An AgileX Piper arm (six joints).
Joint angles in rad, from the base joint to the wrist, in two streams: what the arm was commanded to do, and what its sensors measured. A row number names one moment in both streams.
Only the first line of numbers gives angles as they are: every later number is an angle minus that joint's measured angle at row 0.
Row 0, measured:
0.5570 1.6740 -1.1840 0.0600 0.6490 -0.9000
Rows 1 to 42, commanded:
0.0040 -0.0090 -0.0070 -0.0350 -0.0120 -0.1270
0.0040 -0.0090 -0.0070 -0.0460 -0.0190 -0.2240
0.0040 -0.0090 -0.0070 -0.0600 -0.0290 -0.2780
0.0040 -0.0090 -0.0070 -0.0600 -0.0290 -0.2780
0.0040 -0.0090 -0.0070 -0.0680 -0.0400 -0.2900
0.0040 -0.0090 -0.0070 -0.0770 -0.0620 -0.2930
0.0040 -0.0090 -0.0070 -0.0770 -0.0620 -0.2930
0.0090 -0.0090 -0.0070 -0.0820 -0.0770 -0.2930
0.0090 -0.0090 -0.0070 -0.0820 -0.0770 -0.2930
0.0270 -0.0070 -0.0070 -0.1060 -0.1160 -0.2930
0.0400 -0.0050 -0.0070 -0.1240 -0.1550 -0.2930
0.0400 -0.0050 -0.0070 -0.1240 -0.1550 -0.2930
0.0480 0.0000 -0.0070 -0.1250 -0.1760 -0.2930
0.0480 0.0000 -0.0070 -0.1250 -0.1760 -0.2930
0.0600 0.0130 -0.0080 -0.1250 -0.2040 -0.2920
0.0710 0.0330 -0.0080 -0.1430 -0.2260 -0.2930
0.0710 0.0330 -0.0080 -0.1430 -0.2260 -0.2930
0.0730 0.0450 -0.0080 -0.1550 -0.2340 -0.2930
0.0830 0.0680 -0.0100 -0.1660 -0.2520 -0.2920
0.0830 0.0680 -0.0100 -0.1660 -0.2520 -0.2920
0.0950 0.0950 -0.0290 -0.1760 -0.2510 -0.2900
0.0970 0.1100 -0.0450 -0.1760 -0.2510 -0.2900
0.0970 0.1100 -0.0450 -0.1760 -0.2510 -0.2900
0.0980 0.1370 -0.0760 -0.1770 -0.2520 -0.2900
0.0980 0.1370 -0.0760 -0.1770 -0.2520 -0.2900
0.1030 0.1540 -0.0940 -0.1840 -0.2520 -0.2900
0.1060 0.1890 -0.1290 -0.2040 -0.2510 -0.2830
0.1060 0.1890 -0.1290 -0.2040 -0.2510 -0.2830
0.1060 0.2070 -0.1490 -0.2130 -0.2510 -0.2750
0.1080 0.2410 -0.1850 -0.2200 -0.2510 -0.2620
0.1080 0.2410 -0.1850 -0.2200 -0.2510 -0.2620
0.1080 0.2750 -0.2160 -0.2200 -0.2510 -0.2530
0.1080 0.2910 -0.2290 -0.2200 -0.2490 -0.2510
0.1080 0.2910 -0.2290 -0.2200 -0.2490 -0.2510
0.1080 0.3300 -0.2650 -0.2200 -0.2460 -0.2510
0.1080 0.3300 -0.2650 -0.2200 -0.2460 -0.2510
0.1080 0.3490 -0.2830 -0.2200 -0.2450 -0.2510
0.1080 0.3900 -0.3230 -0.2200 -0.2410 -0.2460
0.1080 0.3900 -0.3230 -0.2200 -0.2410 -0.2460
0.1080 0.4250 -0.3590 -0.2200 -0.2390 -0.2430
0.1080 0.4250 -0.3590 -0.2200 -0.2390 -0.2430
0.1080 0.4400 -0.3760 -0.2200 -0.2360 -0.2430
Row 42, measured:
0.1040 0.4180 -0.3480 -0.2140 -0.2400 -0.2530
